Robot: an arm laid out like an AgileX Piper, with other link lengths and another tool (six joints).
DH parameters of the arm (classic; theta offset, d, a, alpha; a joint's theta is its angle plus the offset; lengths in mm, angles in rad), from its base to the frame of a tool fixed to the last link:
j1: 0 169.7 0 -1.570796
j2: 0.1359 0 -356.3 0
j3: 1.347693 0 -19.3 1.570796
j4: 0 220.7 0 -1.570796
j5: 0 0 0 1.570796
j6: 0.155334 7 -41.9 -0.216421
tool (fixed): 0 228.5 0 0
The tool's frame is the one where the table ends.
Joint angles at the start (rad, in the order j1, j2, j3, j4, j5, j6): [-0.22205 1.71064 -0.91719 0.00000 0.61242 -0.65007]
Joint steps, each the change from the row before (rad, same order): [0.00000 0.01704 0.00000 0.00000 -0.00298 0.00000]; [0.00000 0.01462 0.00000 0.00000 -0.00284 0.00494]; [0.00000 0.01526 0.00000 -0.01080 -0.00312 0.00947]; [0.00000 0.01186 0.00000 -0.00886 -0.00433 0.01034]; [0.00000 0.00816 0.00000 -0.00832 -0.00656 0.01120]
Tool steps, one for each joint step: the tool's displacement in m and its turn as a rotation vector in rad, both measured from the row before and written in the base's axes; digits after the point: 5 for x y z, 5 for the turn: [0.00051 -0.00011 -0.00573 0.00310 0.01371 0.00000]; [0.00070 -0.00023 -0.00484 0.00370 0.01124 -0.00481]; [0.00021 -0.00150 -0.00550 -0.00304 0.01310 -0.00190]; [0.00066 -0.00137 -0.00414 -0.00248 0.00819 -0.00397]; [0.00130 -0.00143 -0.00267 -0.00317 0.00220 -0.00506]
